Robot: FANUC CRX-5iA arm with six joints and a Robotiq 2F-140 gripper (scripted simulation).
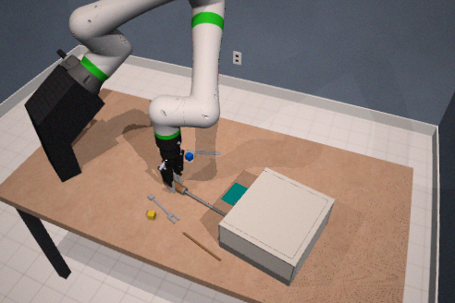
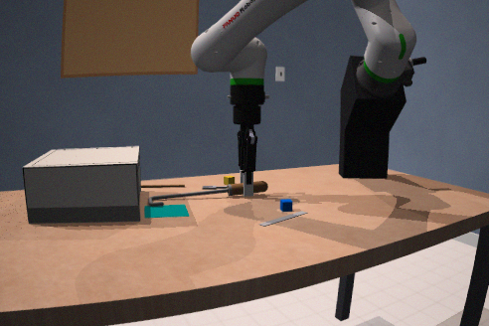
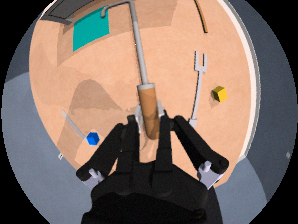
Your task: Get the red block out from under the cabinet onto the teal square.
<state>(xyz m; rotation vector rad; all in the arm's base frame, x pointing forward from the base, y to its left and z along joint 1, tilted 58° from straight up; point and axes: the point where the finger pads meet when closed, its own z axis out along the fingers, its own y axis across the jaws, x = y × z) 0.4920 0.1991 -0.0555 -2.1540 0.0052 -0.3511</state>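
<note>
Right now my hand is 22 cm short of the teal square, 14 cm to the right of it and 4 cm above it. The rest, counted from my hand: grey wrench (4 cm ahead, 10 cm to the right, 3 cm below); then yellow cube (4 cm ahead, 16 cm to the right, 2 cm below); then long hook tool (11 cm ahead, 5 cm to the left, 2 cm below).
</note>
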